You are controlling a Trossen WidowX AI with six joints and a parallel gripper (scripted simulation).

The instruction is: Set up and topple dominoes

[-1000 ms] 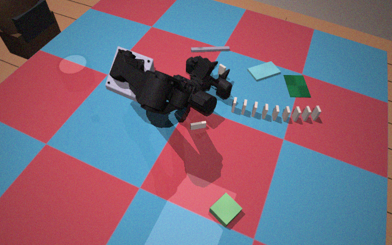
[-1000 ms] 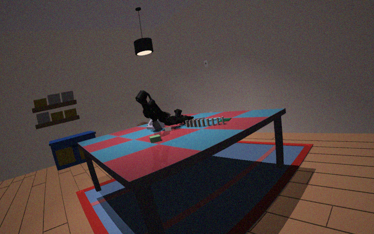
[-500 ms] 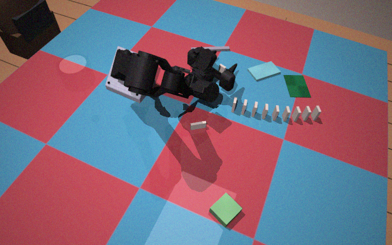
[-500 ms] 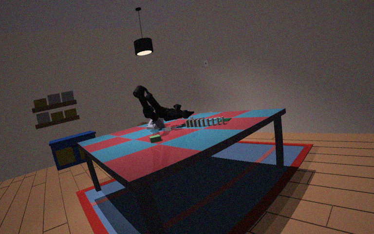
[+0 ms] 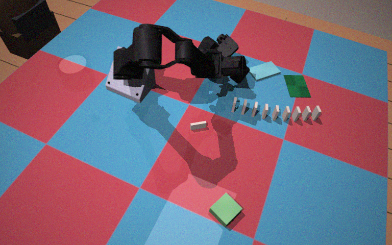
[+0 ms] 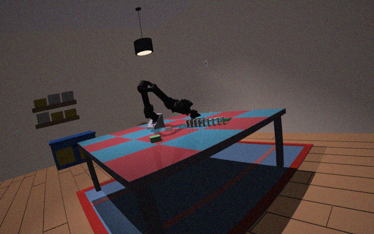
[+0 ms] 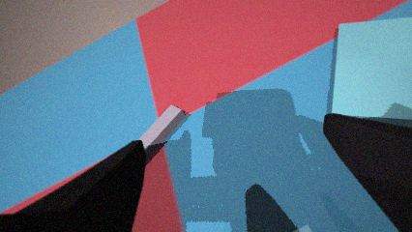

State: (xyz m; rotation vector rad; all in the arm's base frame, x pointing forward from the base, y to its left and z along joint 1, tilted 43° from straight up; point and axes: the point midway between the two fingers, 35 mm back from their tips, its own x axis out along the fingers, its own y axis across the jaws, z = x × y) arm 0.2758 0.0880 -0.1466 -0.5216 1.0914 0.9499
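Right now my gripper tip is 9 cm past the grey bar, 7 cm to the right of it and 6 cm above it. Round my gripper tip: dark green flat tile: 26 cm ahead, 6 cm below, 1 cm to the right; then light blue flat tile: 13 cm ahead, 6 cm below, 2 cm to the left; then light green block: 54 cm to the right, 10 cm ahead, 5 cm below.
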